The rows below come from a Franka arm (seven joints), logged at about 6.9 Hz.
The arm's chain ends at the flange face. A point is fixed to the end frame.
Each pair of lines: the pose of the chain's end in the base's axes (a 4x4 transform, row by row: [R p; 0 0 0 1], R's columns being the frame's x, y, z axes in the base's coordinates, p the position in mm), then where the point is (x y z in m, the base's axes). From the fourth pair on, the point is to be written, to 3 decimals.
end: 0.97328, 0.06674, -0.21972, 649.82; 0.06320, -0.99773, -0.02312, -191.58; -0.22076, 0.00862, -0.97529, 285.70; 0, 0, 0, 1
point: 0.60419 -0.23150 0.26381
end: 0.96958, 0.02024, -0.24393, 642.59; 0.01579, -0.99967, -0.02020, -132.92; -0.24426, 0.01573, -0.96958, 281.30; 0, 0, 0, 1
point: 0.59463 -0.17083 0.26084
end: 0.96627, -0.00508, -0.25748, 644.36; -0.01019, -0.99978, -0.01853, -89.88; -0.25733, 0.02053, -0.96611, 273.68; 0, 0, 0, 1
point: 0.59518 -0.12664 0.25406
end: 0.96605, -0.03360, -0.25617, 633.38; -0.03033, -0.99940, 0.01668, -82.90; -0.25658, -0.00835, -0.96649, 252.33; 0, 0, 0, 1
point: 0.583 -0.118 0.232
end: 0.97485, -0.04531, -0.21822, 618.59; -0.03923, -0.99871, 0.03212, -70.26; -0.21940, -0.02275, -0.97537, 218.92; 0, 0, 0, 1
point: 0.569 -0.104 0.196
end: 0.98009, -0.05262, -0.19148, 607.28; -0.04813, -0.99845, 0.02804, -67.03; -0.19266, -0.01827, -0.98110, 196.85; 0, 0, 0, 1
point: 0.558 -0.101 0.173
